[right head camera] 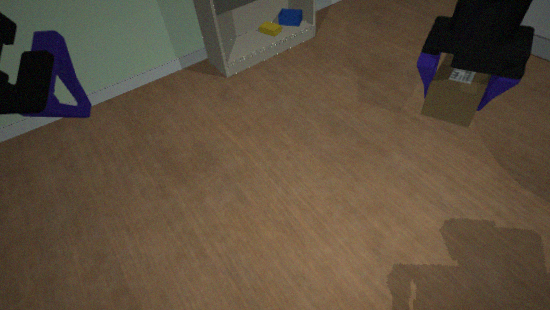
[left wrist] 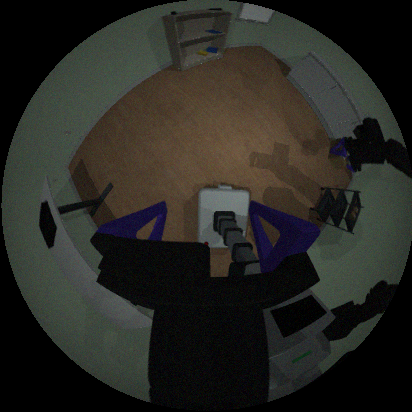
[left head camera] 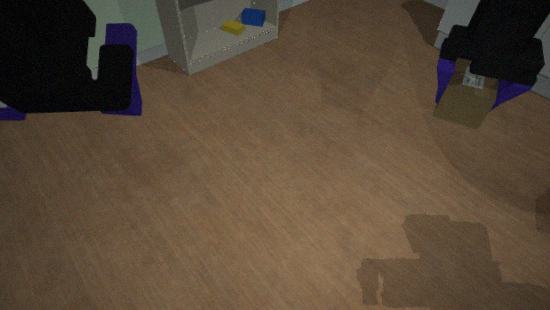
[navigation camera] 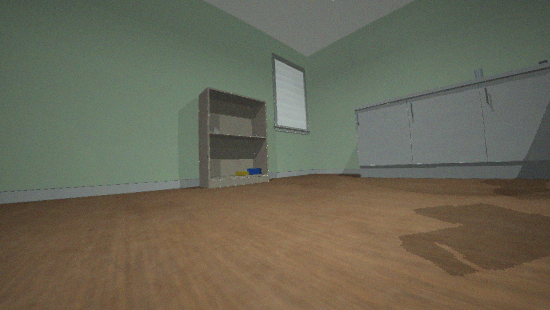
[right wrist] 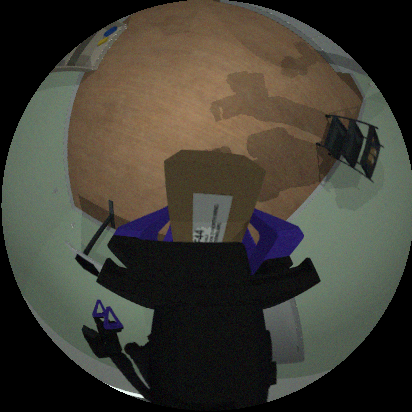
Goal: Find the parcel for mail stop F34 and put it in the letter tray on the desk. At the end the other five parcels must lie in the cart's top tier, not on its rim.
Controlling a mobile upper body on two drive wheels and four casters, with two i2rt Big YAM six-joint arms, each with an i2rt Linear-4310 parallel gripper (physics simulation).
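Places are measured from the left arm's base along level axes (x ahead, y left, z up), in millimetres.
Pixels of known places: left gripper, fingertip midpoint: [right head camera: 39,113] [left wrist: 207,205] [left head camera: 83,110] [right wrist: 102,302]; right gripper, fingertip midpoint: [right head camera: 451,102] [left wrist: 333,156] [left head camera: 459,105] [right wrist: 207,204].
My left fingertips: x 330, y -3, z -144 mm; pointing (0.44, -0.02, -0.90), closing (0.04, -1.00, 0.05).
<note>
For each thing: its middle in the pictures, then the offset to it from my left fingertips. "pt": a spot on its surface instead. Level surfaces: height alone.
- brown cardboard parcel at the middle of its body: [right wrist: 208,205] [right head camera: 458,87] [left head camera: 466,91] [left wrist: 338,153] dx +176, dy -448, dz -109 mm
- desk at its surface level: dz -316 mm
- black flat rectangle at a spot on its surface: [left wrist: 48,225] pt dx -279, dy +1349, dz -313 mm
My right gripper [left head camera: 465,104] [right head camera: 451,100] [right wrist: 207,204] is shut on a brown cardboard parcel [left head camera: 460,111] [right head camera: 450,107] [right wrist: 215,175]. Its white label ends in 44 in the right wrist view; the first character is partly hidden. My left gripper [left head camera: 77,115] [left wrist: 207,205] [right wrist: 102,302] is open and empty, far from the parcel. The black three-tier cart [left wrist: 338,206] [right wrist: 353,143] stands by the wall at the right of both wrist views, with small brown shapes in its top tier. The desk [left wrist: 80,280] shows at the left, with a black flat rectangle [left wrist: 48,225], possibly the letter tray.
A beige bookshelf [left head camera: 172,40] [right head camera: 210,40] [navigation camera: 204,140] stands against the wall, holding a blue box [left head camera: 254,17] [navigation camera: 254,171] and a yellow box [left head camera: 233,27]. A long grey cabinet [left wrist: 325,95] [navigation camera: 385,135] is to its right. Arm shadows fall across the floor.
</note>
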